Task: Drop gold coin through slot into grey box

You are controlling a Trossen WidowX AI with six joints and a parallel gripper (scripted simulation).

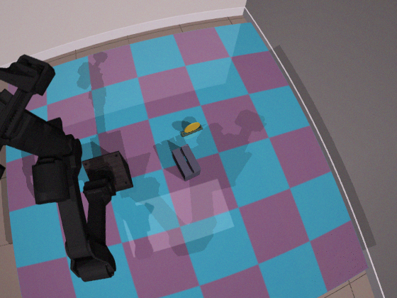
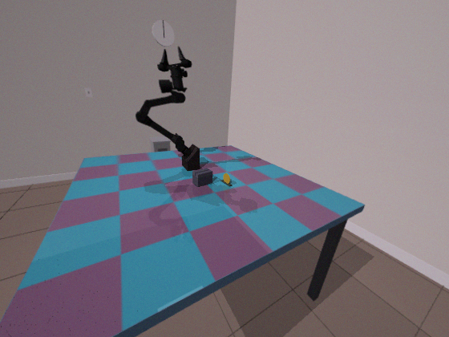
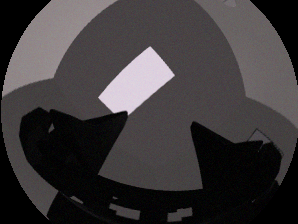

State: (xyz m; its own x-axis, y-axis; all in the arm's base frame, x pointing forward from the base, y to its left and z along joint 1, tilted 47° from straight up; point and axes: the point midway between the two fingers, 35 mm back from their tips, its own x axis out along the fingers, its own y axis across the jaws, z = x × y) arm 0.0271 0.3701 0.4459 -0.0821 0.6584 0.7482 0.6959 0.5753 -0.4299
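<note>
Now: the gold coin 68 cm below my gripper tip, 36 cm ahead of it and 18 cm to the left of it.
</note>
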